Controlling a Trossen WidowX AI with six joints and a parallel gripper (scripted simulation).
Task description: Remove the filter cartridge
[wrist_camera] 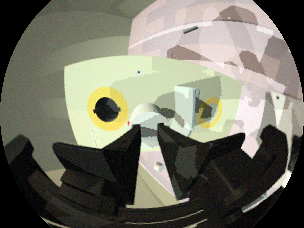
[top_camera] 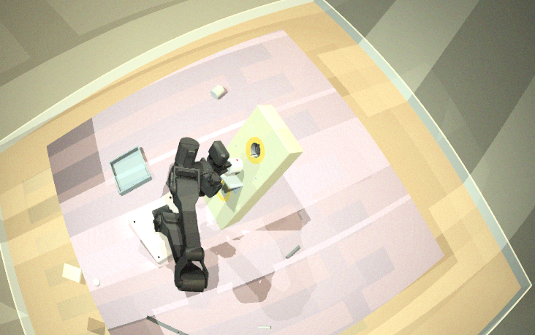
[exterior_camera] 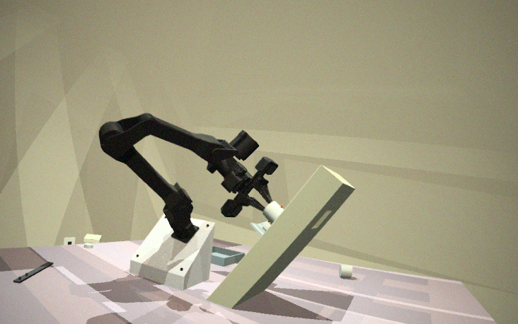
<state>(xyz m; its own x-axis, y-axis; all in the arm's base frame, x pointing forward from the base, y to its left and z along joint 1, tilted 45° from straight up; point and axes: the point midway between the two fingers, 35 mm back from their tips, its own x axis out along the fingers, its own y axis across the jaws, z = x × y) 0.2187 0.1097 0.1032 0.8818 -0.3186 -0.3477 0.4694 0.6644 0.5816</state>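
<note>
The white round cartridge is 1 cm below my gripper tip and 1 cm ahead of it. Also, from my gripper tip: blue tray 33 cm behind, 27 cm to the left, 23 cm below; then grey bar 28 cm to the right, 23 cm below, 8 cm ahead; then pale green panel 6 cm below, 5 cm ahead.
</note>
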